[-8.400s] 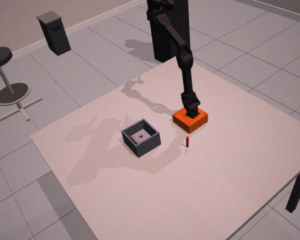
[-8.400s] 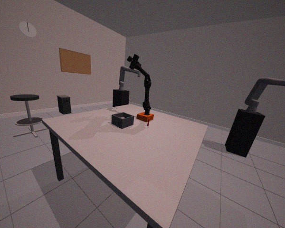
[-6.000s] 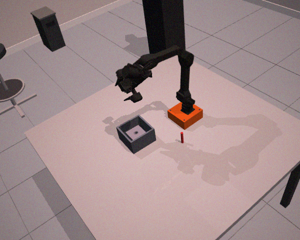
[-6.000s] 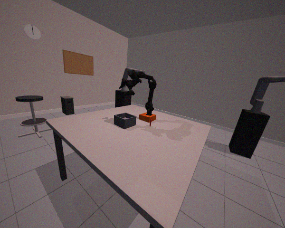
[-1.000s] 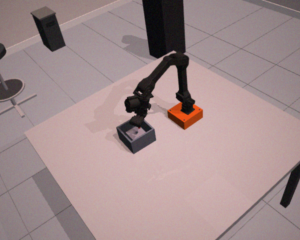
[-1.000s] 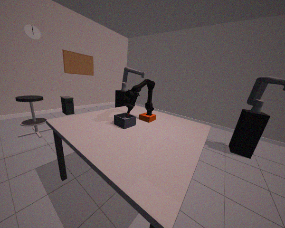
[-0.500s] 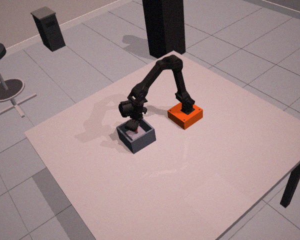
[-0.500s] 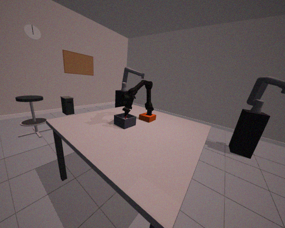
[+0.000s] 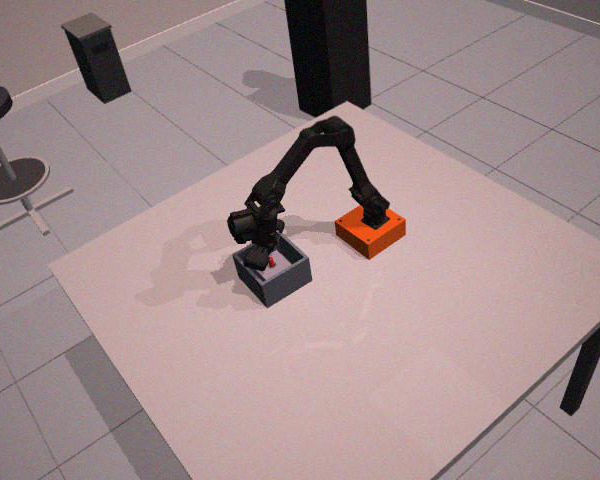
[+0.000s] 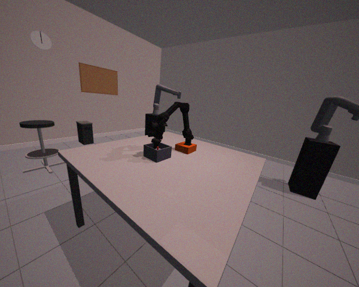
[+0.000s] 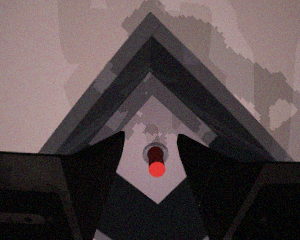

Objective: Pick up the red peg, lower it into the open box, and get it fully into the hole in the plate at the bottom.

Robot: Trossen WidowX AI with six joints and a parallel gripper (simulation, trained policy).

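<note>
Now: gripper tip 2 cm past the red peg, 2 cm to the right of it and 2 cm above it. The rest, counted from my gripper tip: dark grey box 2 cm behind, 2 cm to the left, 4 cm below.
</note>
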